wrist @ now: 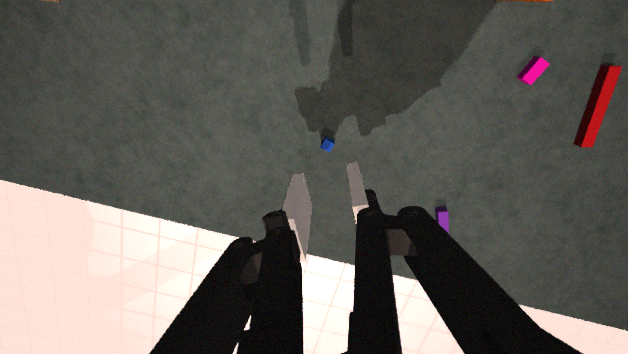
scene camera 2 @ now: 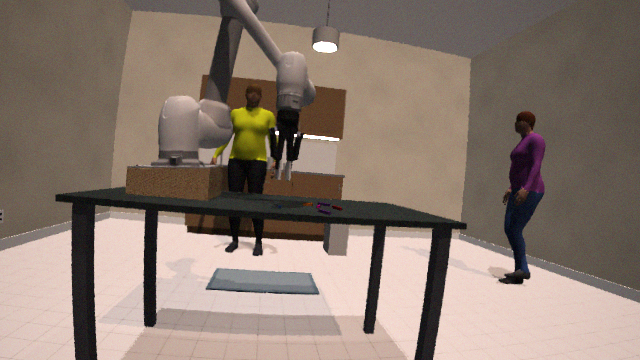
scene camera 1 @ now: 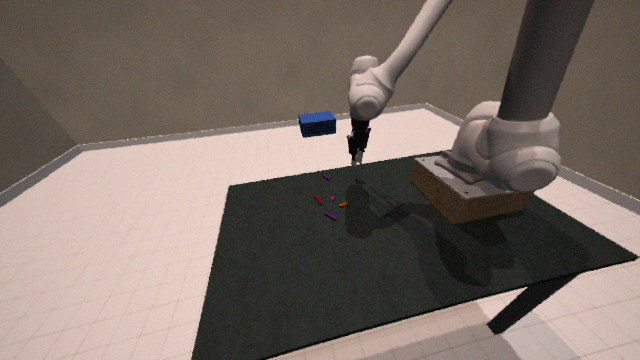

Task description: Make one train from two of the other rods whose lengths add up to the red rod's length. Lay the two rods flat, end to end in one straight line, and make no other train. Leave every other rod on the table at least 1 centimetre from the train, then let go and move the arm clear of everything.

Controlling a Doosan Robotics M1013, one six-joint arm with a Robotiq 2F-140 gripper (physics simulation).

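Frame: origin at the arm's base, x ahead, y left, z up, level; millimetres.
Seen in the pictures: gripper, between the fingertips: [wrist: 328,186] [scene camera 2: 282,180] [scene camera 1: 356,164]; arm's base, origin of its link: [scene camera 2: 178,165] [scene camera 1: 466,169].
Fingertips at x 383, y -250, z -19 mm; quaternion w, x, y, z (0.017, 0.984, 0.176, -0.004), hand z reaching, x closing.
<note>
Offsets run from my fingertips to a thing's top centre. Level surfaces: height alone.
The red rod {68 mm left, 227 mm ahead, 87 mm down} [scene camera 1: 317,199] [scene camera 2: 337,207] [wrist: 598,106] lies flat. A short magenta rod {91 mm left, 161 mm ahead, 87 mm down} [scene camera 1: 333,198] [wrist: 534,70] lies near it, apart from it. An orange rod {146 mm left, 133 mm ahead, 87 mm down} [scene camera 1: 343,204] [scene camera 2: 308,204] and a purple rod {184 mm left, 212 mm ahead, 87 mm down} [scene camera 1: 330,216] lie nearby. Another purple rod {79 mm right, 132 mm ahead, 87 mm down} [scene camera 1: 325,177] [scene camera 2: 324,212] [wrist: 442,219] lies nearer the far table edge in scene camera 1, partly hidden by a finger link in the wrist view. The small blue piece {2 mm left, 2 mm back, 87 mm down} [scene camera 1: 356,180] [wrist: 327,144] lies alone. My gripper [scene camera 1: 356,163] [scene camera 2: 283,178] [wrist: 328,186] is open a little, empty, above the table near the blue piece.
The dark table {96 mm down} [scene camera 1: 270,280] [scene camera 2: 400,214] bears the arm's brown base block [scene camera 1: 480,206] [scene camera 2: 170,181]. A blue box [scene camera 1: 317,124] is beyond the table. Two people, in a yellow top [scene camera 2: 248,135] and a purple top [scene camera 2: 527,160], stand away from the table.
</note>
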